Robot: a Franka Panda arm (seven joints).
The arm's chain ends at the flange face. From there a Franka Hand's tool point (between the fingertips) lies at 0.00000 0.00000 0.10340 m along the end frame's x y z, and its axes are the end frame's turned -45 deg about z.
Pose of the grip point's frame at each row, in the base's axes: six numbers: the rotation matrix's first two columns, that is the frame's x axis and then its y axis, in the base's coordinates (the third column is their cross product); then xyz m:
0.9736, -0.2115, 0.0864, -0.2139, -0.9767, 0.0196, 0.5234, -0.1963, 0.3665
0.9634, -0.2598, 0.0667, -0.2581, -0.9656, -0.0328, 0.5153, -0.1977, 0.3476
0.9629, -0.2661, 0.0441, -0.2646, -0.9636, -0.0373, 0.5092, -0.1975, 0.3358
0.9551, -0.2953, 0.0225, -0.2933, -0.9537, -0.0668, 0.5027, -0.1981, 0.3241
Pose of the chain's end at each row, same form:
0.5372, -0.8402, 0.0750, -0.8397, -0.5411, -0.0472, 0.5151, -0.1924, 0.4695
0.4987, -0.8665, 0.0240, -0.8637, -0.4991, -0.0704, 0.5078, -0.1992, 0.4507
0.4938, -0.8695, 0.0048, -0.8680, -0.4932, -0.0576, 0.5038, -0.2000, 0.4390
0.4680, -0.8832, -0.0313, -0.8828, -0.4656, -0.0631, 0.4984, -0.2040, 0.4272

